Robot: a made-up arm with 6 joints. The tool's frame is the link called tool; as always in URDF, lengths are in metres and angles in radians.
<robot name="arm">
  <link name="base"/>
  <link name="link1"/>
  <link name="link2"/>
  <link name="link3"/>
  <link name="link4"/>
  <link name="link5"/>
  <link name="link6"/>
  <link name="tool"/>
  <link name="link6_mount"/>
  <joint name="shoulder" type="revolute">
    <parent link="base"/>
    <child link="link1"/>
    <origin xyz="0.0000 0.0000 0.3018" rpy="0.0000 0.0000 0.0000"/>
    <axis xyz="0 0 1"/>
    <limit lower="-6.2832" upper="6.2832" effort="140" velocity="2"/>
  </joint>
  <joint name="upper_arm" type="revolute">
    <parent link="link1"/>
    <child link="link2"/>
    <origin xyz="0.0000 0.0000 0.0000" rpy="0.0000 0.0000 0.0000"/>
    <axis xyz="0 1 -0.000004"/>
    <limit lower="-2.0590" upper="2.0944" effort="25" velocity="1.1"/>
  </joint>
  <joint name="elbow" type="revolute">
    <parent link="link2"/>
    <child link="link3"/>
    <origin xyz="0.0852 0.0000 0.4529" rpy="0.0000 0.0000 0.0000"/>
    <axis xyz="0 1 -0.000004"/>
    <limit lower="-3.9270" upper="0.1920" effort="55" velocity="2.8"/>
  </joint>
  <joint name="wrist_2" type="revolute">
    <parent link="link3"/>
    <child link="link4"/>
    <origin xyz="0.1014 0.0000 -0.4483" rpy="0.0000 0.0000 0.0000"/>
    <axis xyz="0 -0.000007 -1"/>
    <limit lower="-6.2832" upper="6.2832" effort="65" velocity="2.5"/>
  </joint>
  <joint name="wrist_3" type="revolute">
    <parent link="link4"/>
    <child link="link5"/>
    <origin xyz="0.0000 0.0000 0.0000" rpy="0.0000 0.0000 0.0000"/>
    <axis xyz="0 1 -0.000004"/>
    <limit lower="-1.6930" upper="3.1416" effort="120" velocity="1.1"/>
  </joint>
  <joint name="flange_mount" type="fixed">
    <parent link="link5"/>
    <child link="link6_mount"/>
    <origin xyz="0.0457 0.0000 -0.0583" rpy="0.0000 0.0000 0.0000"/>
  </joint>
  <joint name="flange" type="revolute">
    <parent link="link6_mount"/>
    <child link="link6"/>
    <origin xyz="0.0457 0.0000 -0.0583" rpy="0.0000 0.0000 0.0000"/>
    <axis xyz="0 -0.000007 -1"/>
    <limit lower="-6.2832" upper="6.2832" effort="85" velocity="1.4"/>
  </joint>
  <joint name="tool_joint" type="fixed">
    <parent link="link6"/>
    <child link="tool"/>
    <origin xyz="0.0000 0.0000 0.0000" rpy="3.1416 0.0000 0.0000"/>
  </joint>
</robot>
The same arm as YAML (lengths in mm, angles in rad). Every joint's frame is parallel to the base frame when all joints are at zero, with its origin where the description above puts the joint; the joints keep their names.
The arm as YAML. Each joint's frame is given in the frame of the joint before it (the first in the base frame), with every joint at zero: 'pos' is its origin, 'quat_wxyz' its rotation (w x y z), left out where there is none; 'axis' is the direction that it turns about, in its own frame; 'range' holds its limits. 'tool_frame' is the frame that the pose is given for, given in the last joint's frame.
length_unit: mm
angle_unit: rad
joints:
  - joint: shoulder
    pos: [0.0, 0.0, 301.8]
    axis: "+z"
    range: [-6.2832, 6.2832]
  - joint: upper_arm
    pos: [0.0, 0.0, 0.0]
    axis: "+y"
    range: [-2.059, 2.0944]
  - joint: elbow
    pos: [85.2, 0.0, 452.9]
    axis: "+y"
    range: [-3.927, 0.192]
  - joint: wrist_2
    pos: [101.4, 0.0, -448.3]
    axis: "-z"
    range: [-6.2832, 6.2832]
  - joint: wrist_3
    pos: [0.0, 0.0, 0.0]
    axis: "+y"
    range: [-1.693, 3.1416]
  - joint: flange
    pos: [91.4, 0.0, -116.6]
    axis: "-z"
    range: [-6.2832, 6.2832]
tool_frame:
  pos: [0.0, 0.0, 0.0]
  quat_wxyz: [0.000004, -1.0, 0.0, 0.0]

